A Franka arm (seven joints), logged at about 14 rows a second.
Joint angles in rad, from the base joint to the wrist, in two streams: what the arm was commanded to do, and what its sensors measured. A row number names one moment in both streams.
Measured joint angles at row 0: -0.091 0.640 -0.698 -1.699 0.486 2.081 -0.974
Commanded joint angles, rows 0 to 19: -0.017 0.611 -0.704 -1.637 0.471 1.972 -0.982; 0.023 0.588 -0.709 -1.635 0.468 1.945 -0.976; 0.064 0.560 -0.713 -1.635 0.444 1.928 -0.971; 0.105 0.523 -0.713 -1.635 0.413 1.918 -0.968; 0.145 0.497 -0.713 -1.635 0.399 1.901 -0.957; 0.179 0.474 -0.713 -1.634 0.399 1.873 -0.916; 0.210 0.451 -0.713 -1.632 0.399 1.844 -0.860; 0.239 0.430 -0.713 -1.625 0.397 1.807 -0.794; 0.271 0.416 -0.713 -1.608 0.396 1.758 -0.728; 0.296 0.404 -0.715 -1.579 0.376 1.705 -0.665; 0.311 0.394 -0.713 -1.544 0.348 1.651 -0.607; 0.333 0.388 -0.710 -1.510 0.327 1.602 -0.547; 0.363 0.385 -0.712 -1.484 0.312 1.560 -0.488; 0.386 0.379 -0.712 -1.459 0.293 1.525 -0.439; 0.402 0.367 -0.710 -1.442 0.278 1.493 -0.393; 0.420 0.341 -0.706 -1.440 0.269 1.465 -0.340; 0.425 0.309 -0.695 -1.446 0.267 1.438 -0.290; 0.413 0.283 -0.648 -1.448 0.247 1.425 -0.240; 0.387 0.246 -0.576 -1.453 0.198 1.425 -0.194; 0.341 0.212 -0.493 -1.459 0.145 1.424 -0.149
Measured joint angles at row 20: 0.401 0.301 -0.619 -1.433 0.225 1.440 -0.240
